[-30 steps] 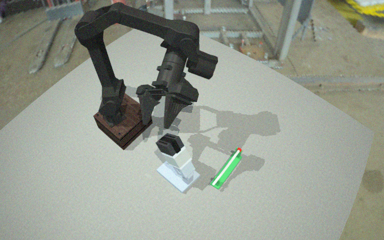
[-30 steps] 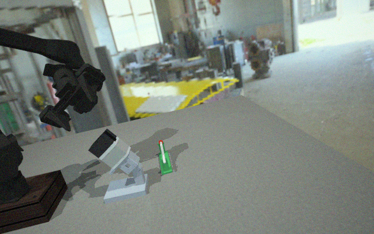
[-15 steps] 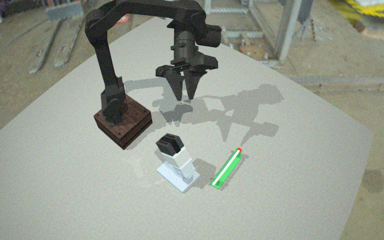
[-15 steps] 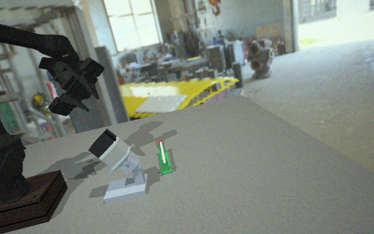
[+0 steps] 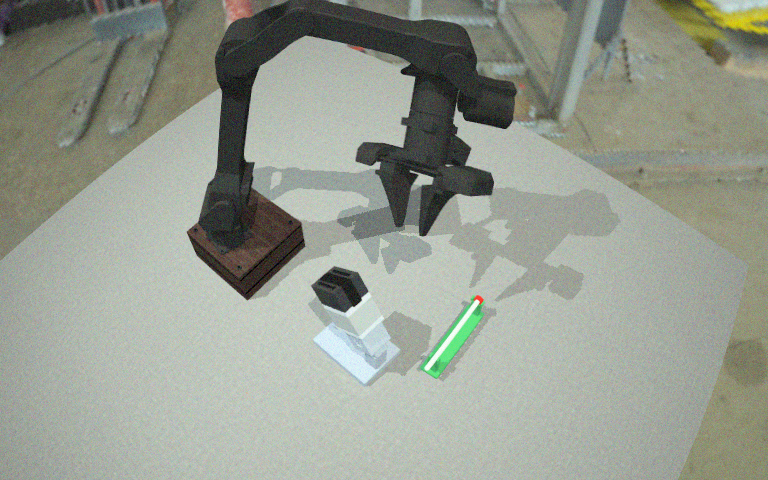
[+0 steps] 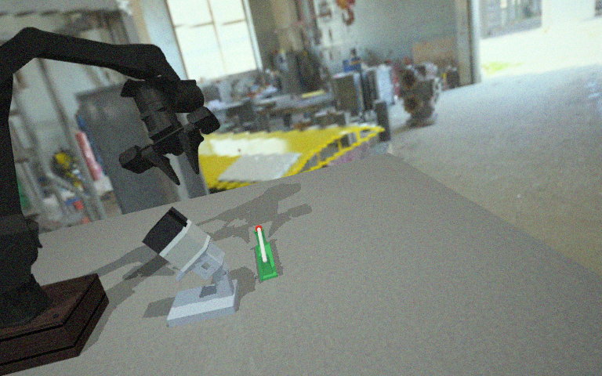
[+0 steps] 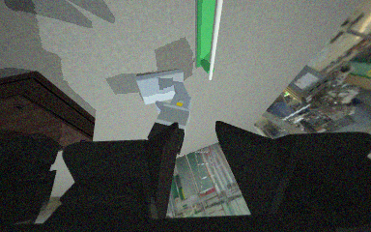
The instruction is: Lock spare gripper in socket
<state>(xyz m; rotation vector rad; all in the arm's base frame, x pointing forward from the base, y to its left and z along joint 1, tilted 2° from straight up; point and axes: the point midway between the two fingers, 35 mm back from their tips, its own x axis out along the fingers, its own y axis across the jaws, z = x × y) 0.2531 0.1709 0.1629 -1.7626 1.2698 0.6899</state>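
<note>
Right now my gripper tip is 18 cm above the green strip, 10 cm short of it and 2 cm to the right of it. The rest, counted from my gripper tip: socket (15 cm below, 10 cm to the right, 2 cm ahead); spare gripper (11 cm to the right, 8 cm below).
</note>
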